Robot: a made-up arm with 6 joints. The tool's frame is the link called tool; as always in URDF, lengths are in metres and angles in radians. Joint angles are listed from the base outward. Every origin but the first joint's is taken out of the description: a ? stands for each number. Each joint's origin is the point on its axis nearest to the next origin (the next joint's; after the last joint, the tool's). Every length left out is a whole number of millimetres.
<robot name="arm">
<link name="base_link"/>
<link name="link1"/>
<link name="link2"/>
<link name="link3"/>
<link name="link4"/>
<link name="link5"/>
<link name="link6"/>
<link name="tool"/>
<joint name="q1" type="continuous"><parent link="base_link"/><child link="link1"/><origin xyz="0 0 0.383" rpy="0 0 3.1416"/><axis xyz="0 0 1"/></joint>
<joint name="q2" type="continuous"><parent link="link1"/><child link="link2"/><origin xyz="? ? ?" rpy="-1.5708 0 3.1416"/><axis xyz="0 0 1"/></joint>
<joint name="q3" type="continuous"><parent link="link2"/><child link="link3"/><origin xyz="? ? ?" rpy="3.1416 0 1.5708"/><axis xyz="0 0 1"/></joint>
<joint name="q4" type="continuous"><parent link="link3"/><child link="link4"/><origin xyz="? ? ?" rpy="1.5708 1.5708 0"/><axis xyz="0 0 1"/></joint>
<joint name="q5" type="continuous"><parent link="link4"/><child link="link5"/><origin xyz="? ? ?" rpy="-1.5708 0 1.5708"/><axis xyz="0 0 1"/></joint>
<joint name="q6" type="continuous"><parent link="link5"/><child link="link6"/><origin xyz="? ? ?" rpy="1.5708 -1.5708 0"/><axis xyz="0 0 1"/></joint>
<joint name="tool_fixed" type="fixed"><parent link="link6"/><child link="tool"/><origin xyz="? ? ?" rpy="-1.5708 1.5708 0"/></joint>
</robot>
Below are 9 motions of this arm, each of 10 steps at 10 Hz.
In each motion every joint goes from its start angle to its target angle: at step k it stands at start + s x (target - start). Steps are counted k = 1, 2, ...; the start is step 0. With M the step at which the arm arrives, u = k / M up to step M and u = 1 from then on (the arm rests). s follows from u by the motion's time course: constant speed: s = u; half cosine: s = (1 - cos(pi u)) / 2; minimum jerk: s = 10 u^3 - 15 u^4 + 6 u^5.
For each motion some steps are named. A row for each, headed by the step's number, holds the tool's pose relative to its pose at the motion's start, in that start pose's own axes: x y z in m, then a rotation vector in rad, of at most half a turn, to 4 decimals.
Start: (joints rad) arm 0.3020 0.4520 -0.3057 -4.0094 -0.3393 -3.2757
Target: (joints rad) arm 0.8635 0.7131 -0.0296 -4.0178 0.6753 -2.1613
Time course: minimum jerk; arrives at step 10
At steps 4, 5, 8, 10:
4: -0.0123 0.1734 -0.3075 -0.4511 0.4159 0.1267
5: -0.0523 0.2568 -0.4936 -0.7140 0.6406 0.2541
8: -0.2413 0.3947 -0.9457 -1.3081 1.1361 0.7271
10: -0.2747 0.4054 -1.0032 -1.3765 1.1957 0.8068

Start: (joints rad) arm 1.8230 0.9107 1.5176 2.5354 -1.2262 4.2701
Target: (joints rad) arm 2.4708 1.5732 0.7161 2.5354 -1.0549 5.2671
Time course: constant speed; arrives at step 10
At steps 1, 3, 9, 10:
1: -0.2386 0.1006 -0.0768 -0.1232 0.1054 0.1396
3: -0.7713 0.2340 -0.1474 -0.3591 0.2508 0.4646
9: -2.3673 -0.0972 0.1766 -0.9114 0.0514 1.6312
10: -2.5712 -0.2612 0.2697 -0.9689 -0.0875 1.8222

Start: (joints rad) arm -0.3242 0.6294 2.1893 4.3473 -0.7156 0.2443
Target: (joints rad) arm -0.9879 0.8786 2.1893 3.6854 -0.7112 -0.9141
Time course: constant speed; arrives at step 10
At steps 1, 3, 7, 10:
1: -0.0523 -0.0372 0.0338 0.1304 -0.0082 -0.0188
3: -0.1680 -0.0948 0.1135 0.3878 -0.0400 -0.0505
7: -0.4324 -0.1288 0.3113 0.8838 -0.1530 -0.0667
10: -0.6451 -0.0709 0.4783 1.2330 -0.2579 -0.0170

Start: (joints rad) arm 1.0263 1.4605 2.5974 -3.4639 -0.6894 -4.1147
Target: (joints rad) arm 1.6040 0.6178 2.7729 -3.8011 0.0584 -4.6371
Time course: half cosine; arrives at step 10
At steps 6, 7, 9, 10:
6: 0.6725 0.9118 -0.1078 1.0047 -0.0240 0.1193
7: 0.7644 1.1021 -0.0127 1.2058 -0.0027 0.1722
9: 0.8480 1.3237 0.1638 1.4517 0.0404 0.2579
10: 0.8559 1.3507 0.1916 1.4832 0.0475 0.2710

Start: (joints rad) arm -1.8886 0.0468 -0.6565 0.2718 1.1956 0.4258
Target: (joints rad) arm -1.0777 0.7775 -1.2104 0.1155 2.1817 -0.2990
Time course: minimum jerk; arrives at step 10
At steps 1, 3, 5, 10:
1: -0.0006 0.0130 -0.0042 0.0125 -0.0017 0.0057
3: -0.0349 0.2464 -0.0614 0.2334 -0.0219 0.1080
5: -0.2451 0.6921 -0.0877 0.6703 0.0019 0.3311
10: -0.7414 1.0238 0.0104 1.1688 0.1734 0.6629

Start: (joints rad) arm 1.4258 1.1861 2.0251 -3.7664 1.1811 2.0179
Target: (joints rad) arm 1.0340 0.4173 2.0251 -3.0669 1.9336 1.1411
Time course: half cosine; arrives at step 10
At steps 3, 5, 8, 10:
3: -0.3155 0.1686 0.0039 0.0770 -0.1756 -0.0587
5: -0.7739 0.3440 -0.0923 0.2533 -0.4792 -0.0852
8: -1.3489 0.4519 -0.4200 0.6101 -0.9324 0.0447
10: -1.4645 0.4541 -0.5271 0.7098 -1.0338 0.1089

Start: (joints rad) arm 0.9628 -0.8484 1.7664 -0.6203 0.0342 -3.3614
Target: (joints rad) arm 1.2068 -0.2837 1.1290 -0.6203 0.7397 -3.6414
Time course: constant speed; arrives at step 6
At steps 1, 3, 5, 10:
1: -0.0155 0.2900 0.1619 0.0571 0.0092 0.1469
3: -0.2086 0.8187 0.5126 0.1397 0.0326 0.4327
5: -0.5903 1.2139 0.8753 0.1808 0.0499 0.7001
10: -0.8350 1.3424 1.0501 0.1871 0.0515 0.8239

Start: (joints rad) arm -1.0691 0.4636 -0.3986 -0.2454 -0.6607 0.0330
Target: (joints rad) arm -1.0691 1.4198 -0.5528 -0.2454 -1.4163 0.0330
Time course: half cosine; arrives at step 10
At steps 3, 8, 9, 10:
3: 0.2827 -0.0422 -0.0144 0.0376 0.3789 -0.0288
8: 1.0229 -0.2136 -0.4150 0.2222 1.6577 -0.0872
9: 1.0735 -0.2310 -0.4762 0.2469 1.7870 -0.0896
10: 1.0897 -0.2370 -0.4978 0.2557 1.8315 -0.0902

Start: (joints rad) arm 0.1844 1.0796 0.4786 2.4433 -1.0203 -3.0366
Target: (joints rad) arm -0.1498 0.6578 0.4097 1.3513 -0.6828 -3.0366
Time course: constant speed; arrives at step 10
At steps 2, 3, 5, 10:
2: 0.0894 -0.0850 0.1826 0.1501 -0.0010 -0.2065
3: 0.1248 -0.1282 0.2747 0.2348 -0.0031 -0.3006
5: 0.1775 -0.2137 0.4597 0.4218 -0.0111 -0.4685
10: 0.2129 -0.4062 0.9192 0.9754 -0.0557 -0.7505

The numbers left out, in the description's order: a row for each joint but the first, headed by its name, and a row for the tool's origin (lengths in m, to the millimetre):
q2: -0.21 0 0
q3: 0 -1.209 0
q4: -0.208 0.988 0
q5: 0 0 0
q6: 0 0.118 0
tool: 0 0 0

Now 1 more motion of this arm.
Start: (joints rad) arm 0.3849 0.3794 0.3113 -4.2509 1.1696 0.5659
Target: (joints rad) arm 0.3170 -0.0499 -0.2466 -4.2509 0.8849 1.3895
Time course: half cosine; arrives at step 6
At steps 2, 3, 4, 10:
2: -0.0690 -0.0390 0.0845 -0.1723 0.0478 0.0558
3: -0.1311 -0.0729 0.1815 -0.3448 0.0826 0.1225
4: -0.1855 -0.1010 0.2900 -0.5170 0.1027 0.1983
10: -0.2316 -0.1226 0.4088 -0.6883 0.1065 0.2814

